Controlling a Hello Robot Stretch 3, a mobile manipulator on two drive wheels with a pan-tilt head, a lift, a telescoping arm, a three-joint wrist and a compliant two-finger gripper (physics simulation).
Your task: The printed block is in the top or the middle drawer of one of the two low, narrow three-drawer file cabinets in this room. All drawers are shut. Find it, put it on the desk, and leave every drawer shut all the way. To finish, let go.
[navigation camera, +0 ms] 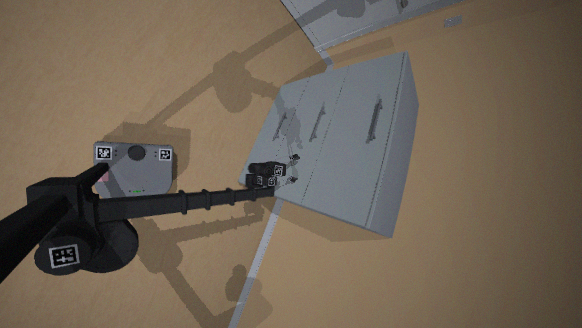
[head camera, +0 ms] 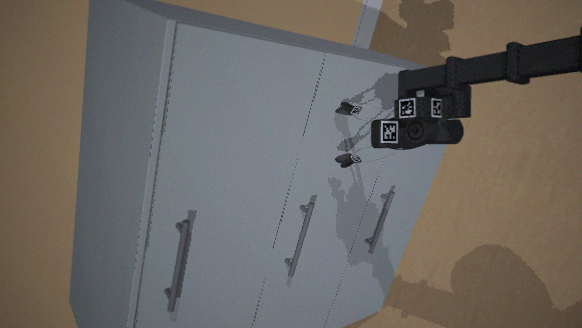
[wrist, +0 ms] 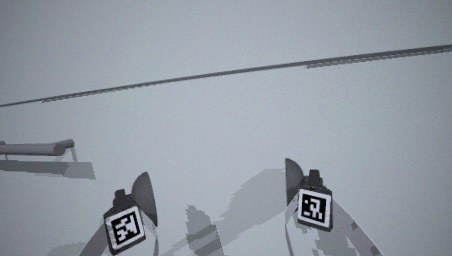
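A grey three-drawer cabinet (head camera: 115,150) (navigation camera: 406,145) shows tilted in the head and navigation views. Its top drawer (head camera: 225,150) (navigation camera: 370,175), middle drawer (head camera: 280,200) (navigation camera: 325,150) (wrist: 225,125) and bottom drawer (head camera: 400,170) look shut, with thin seams between the fronts. My gripper (head camera: 348,134) (navigation camera: 294,169) (wrist: 217,183) is open and empty. Its fingertips are in front of the middle drawer, off to the side of that drawer's bar handle (head camera: 301,239) (navigation camera: 318,122) (wrist: 35,149), which is at the left in the wrist view. Fingertip contact cannot be told. The printed block and the desk do not show.
Another grey unit (navigation camera: 360,22) with a handle stands at the top of the navigation view. A small wall plate (navigation camera: 452,21) is near it. A pale baseboard (navigation camera: 260,260) runs to the cabinet. My base (navigation camera: 135,175) and extended arm (navigation camera: 210,200) are at the left.
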